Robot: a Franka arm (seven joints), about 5 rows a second.
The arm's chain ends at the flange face. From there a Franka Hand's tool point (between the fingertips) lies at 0.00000 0.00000 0.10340 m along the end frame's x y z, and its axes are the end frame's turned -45 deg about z.
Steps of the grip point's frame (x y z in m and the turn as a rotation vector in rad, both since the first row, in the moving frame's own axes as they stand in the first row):
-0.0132, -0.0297, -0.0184, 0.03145, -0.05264, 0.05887
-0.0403, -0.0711, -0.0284, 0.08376, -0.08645, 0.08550
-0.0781, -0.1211, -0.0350, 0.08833, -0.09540, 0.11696
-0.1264, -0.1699, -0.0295, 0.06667, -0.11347, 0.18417
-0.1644, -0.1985, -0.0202, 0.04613, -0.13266, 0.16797
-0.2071, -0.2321, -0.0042, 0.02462, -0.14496, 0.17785
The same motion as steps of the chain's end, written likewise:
-0.0241, -0.0130, -0.0182, -0.01498, -0.05946, 0.05887
-0.0664, -0.0214, -0.0277, -0.00190, -0.12036, 0.08550
-0.1275, -0.0301, -0.0341, -0.00500, -0.12992, 0.11696
-0.1961, -0.0329, -0.0286, -0.03309, -0.12738, 0.18417
-0.2431, -0.0293, -0.0192, -0.06119, -0.12642, 0.16797
-0.2975, -0.0253, -0.0031, -0.08509, -0.11991, 0.17785

